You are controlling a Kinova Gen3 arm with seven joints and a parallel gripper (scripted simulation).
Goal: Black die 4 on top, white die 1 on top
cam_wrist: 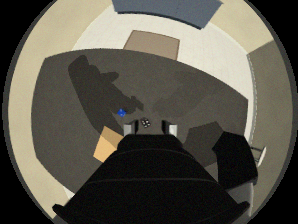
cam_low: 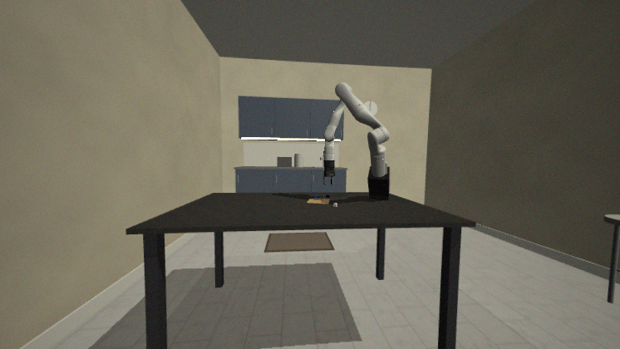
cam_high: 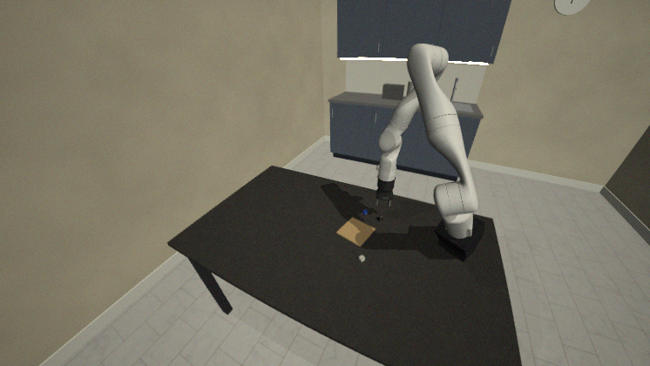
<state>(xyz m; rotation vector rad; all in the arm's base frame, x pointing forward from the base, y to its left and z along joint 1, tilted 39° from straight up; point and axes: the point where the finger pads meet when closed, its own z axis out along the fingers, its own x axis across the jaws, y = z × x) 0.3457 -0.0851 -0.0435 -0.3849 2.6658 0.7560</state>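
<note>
Right now the black die is 10 cm below my hand and 1 cm to the left of it. The rest, counted from my hand: white die 29 cm to the left, 10 cm below, 3 cm behind; tan mat 15 cm to the left, 11 cm below, 7 cm ahead; blue die 10 cm below, 9 cm ahead, 1 cm to the left.
</note>
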